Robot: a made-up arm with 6 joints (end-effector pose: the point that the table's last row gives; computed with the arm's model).
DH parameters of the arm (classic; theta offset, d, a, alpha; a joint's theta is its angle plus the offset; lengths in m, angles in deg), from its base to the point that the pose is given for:
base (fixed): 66.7 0 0.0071 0
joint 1: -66.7 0.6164 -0.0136 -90
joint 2: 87.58 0 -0.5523 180
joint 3: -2.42 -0.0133 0.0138 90
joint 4: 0 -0.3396 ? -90
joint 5: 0 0.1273 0.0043 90
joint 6: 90 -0.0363 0.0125 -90
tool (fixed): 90 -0.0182 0 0
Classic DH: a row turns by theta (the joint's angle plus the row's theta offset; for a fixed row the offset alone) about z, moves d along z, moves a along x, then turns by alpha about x.
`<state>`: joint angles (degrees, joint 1 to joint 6).
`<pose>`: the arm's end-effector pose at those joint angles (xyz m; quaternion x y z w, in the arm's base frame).
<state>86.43 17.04 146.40 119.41 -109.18 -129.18</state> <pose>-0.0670 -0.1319 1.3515 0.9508 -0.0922 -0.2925 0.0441</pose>
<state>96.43 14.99 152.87 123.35 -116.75 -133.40</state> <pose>-0.0449 -0.1836 1.3153 -0.9312 -0.0254 0.3592 0.0567</pose>
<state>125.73 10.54 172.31 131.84 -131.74 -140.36</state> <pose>0.0841 -0.2512 1.2007 -0.7381 -0.3292 0.5524 0.2041</pose>
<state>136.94 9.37 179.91 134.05 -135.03 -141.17</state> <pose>0.1382 -0.2410 1.1561 -0.6348 -0.4191 0.6135 0.2123</pose>
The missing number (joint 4, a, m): -0.0289
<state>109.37 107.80 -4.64 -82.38 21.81 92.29</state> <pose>-0.0233 0.2500 0.1855 -0.7776 0.3006 0.4298 0.3469</pose>
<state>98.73 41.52 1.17 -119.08 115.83 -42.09</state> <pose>-0.0825 0.4964 0.6997 0.6515 -0.1506 -0.2046 0.7149</pose>
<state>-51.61 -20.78 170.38 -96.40 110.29 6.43</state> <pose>-0.4034 0.4537 1.2164 -0.3859 0.5782 -0.6570 0.2918</pose>
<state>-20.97 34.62 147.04 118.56 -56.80 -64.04</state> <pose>0.0818 0.0366 1.3615 0.0489 -0.6761 -0.6668 0.3097</pose>
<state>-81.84 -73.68 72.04 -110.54 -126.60 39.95</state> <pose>-0.0398 0.7261 1.0516 -0.7516 0.2765 0.1666 0.5752</pose>
